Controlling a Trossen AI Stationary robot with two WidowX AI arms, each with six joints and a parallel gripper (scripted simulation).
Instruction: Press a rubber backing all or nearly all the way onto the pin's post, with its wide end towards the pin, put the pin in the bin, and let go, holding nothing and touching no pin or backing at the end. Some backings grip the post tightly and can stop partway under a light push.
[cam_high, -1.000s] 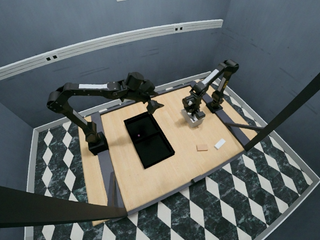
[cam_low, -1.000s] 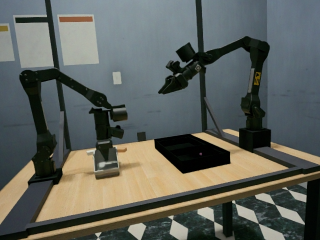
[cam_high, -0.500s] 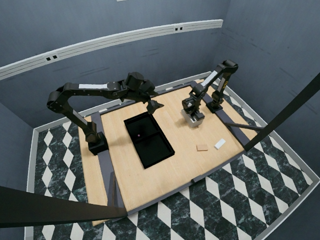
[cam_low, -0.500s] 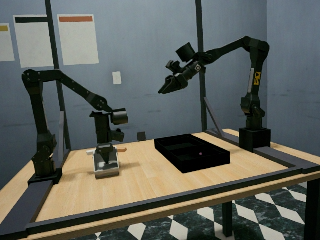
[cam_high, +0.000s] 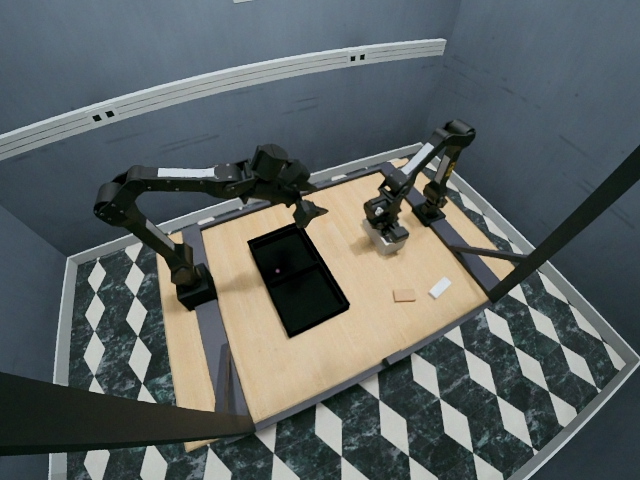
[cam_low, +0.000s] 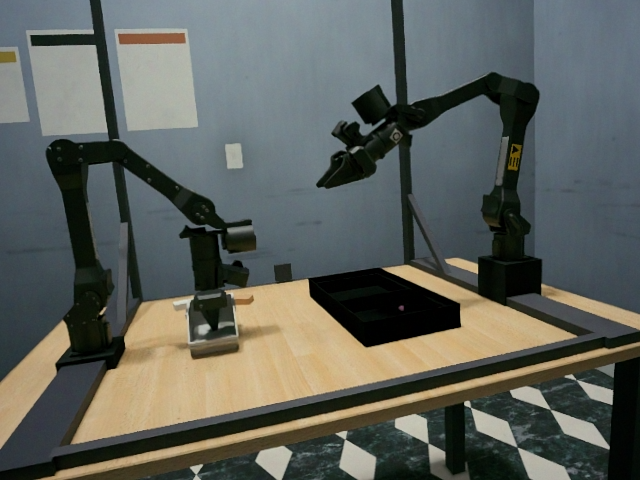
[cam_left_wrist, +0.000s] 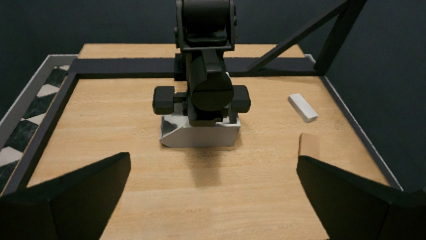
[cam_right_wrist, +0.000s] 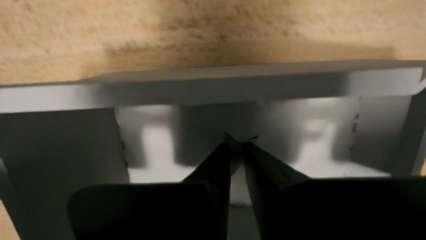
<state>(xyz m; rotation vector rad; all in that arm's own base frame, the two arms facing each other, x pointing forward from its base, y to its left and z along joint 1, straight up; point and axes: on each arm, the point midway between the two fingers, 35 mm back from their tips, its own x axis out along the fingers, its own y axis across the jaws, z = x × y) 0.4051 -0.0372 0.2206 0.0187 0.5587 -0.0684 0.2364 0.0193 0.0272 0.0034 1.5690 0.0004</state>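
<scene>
Now: right hand 2 cm above the white bin and 1 cm short of it. Also, from my right hand: tan block 24 cm behind, 6 cm to the left, 5 cm below; black tray 36 cm to the left, 4 cm below, 3 cm behind; white block 27 cm behind, 7 cm to the right, 5 cm below.
</scene>
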